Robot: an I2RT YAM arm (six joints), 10 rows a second.
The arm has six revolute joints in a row. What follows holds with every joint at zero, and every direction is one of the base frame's.
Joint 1 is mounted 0.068 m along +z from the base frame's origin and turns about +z.
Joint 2 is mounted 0.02 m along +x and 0.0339 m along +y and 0.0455 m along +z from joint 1 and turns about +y.
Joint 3 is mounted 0.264 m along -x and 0.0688 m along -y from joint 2 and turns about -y.
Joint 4 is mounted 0.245 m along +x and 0.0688 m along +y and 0.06 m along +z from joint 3 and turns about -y.
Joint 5 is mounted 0.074 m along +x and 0.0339 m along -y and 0.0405 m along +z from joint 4 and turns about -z.
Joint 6 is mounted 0.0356 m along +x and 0.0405 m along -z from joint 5 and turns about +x.
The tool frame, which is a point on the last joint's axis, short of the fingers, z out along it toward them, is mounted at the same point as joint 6; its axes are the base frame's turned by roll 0, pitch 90 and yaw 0 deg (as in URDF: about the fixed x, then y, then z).
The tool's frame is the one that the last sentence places.
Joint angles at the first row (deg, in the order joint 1, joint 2, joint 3, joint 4, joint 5, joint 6):
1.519, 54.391, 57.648, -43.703, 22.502, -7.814
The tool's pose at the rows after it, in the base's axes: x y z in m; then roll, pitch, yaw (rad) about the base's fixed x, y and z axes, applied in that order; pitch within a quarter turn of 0, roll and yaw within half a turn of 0:
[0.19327 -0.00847 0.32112 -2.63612 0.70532 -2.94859]
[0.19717 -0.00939 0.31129 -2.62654 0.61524 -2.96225]
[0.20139 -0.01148 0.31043 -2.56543 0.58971 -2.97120]
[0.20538 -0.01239 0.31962 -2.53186 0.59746 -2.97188]
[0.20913 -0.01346 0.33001 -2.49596 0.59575 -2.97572]
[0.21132 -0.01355 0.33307 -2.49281 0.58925 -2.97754]
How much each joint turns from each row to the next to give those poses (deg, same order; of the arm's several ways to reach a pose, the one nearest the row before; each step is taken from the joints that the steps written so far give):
0.021, 2.295, 0.000, -3.431, 0.065, -0.022
-0.022, 2.274, 0.044, -2.797, 1.660, -0.001
0.001, 1.397, 0.523, -0.176, 3.958, 0.067
0.001, 1.115, 2.383, -0.569, 1.880, -0.064
-0.002, 1.376, 2.950, -1.441, 2.184, 0.020
0.001, 0.788, 1.203, -0.788, 0.284, 0.043

